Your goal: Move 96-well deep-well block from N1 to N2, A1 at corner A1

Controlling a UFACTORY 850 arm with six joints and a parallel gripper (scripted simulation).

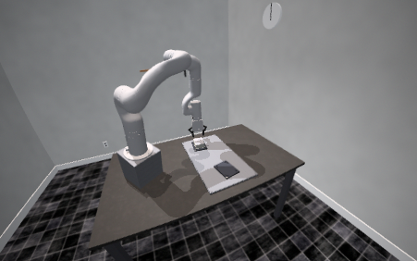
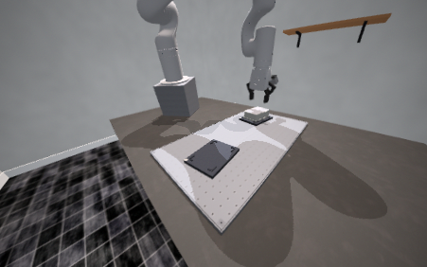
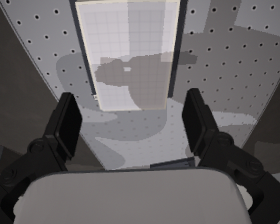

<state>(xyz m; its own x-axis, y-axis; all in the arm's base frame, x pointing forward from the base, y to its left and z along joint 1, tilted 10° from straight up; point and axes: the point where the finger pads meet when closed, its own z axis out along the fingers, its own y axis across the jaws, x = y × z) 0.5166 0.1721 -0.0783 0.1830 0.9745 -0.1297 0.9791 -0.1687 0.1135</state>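
The white deep-well block is 80 mm below my hand. Round my hand: nest: 40 mm ahead, 410 mm to the right, 110 mm below.
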